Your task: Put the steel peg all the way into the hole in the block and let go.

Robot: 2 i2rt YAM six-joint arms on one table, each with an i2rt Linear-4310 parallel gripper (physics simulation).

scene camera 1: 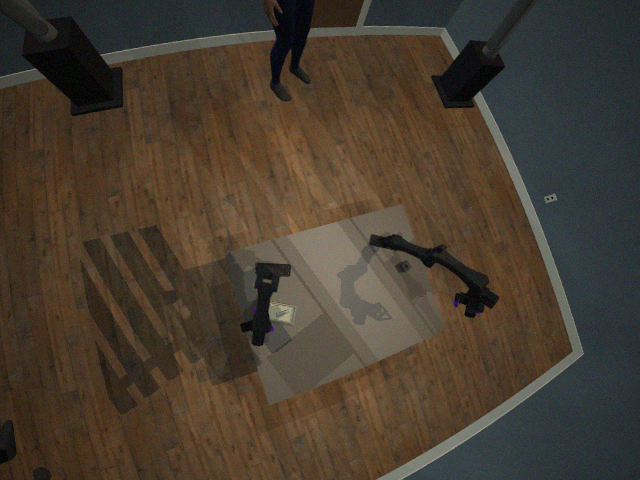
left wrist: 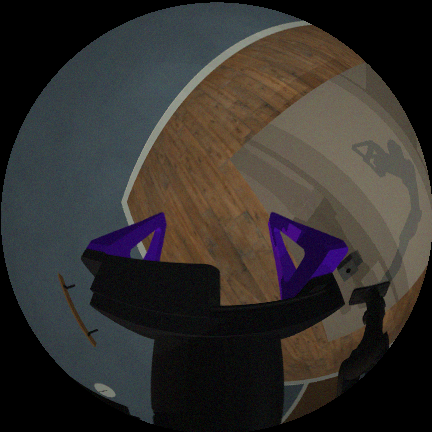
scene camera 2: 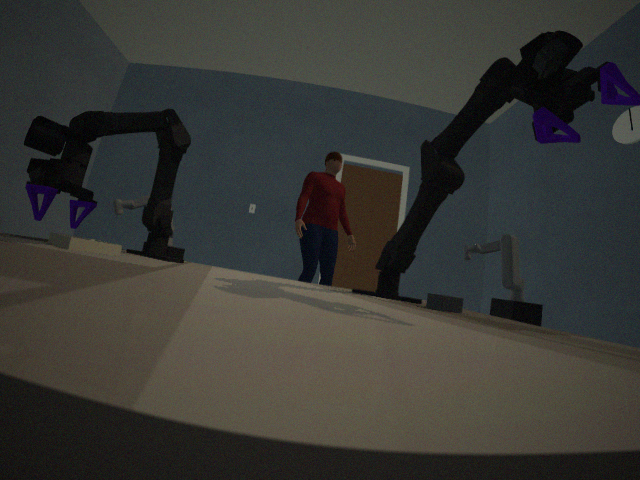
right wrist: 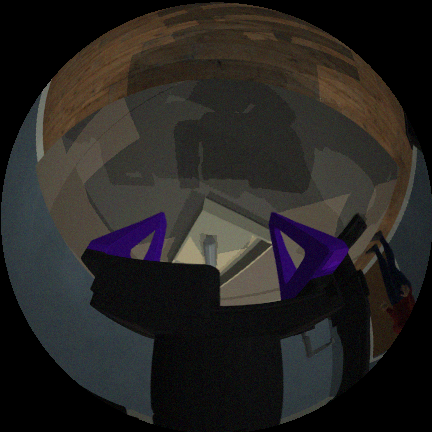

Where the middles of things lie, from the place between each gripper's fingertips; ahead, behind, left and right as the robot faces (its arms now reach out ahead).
My left hand is 220 mm past the pale flat plate (scene camera 2: 69, 242), 930 mm to the left of it and 310 mm above it.
My right hand is 9 cm to the right of the pale flat plate and 3 cm above it.
